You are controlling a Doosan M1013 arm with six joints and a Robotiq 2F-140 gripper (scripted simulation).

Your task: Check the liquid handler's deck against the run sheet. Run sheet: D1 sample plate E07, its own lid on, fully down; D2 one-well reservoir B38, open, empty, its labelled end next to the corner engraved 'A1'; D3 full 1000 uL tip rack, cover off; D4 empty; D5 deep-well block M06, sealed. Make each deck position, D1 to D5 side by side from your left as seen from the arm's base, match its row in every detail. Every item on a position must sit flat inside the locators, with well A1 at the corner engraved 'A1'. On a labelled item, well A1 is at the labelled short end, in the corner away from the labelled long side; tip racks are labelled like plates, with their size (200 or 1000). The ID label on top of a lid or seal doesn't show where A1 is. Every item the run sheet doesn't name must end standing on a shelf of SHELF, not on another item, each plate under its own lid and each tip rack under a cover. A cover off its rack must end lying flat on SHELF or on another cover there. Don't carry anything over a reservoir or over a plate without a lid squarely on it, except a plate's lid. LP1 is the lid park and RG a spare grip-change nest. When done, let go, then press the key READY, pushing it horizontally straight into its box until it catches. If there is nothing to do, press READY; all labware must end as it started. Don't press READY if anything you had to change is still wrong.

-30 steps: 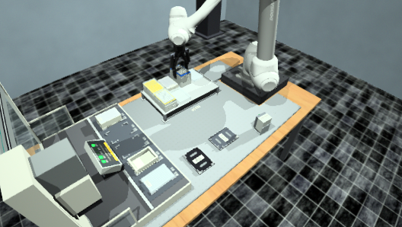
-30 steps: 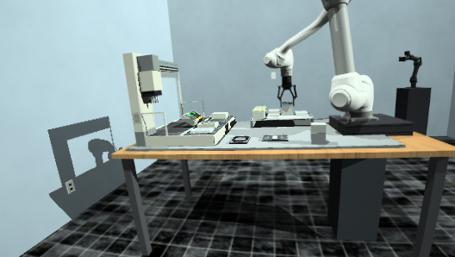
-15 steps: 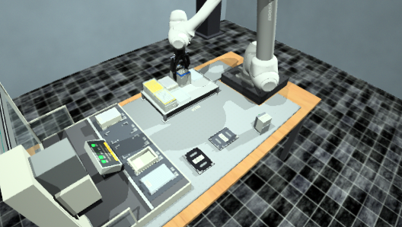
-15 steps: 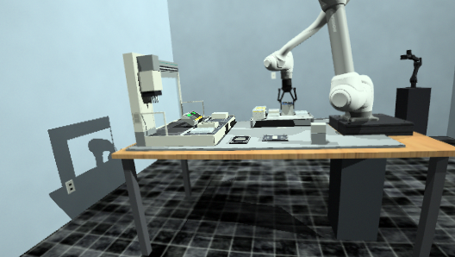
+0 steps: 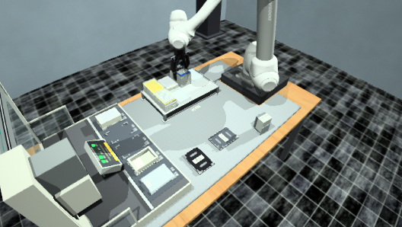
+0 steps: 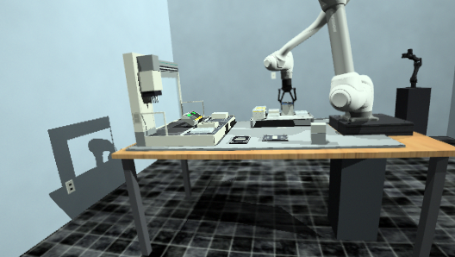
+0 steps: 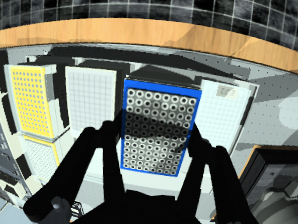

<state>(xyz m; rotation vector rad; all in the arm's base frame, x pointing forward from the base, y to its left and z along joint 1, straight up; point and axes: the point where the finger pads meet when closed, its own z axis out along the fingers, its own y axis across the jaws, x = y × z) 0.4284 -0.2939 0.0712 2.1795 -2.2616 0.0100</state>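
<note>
Right now my hand is 1 cm past the blue-rimmed tip rack and 1 cm to the right of it. Also, from my hand: clear cover 22 cm ahead, 13 cm to the left; yellow-rimmed tip rack 22 cm ahead, 13 cm to the left, 2 cm below; shelf 6 cm ahead, 7 cm to the left, 7 cm below.
</note>
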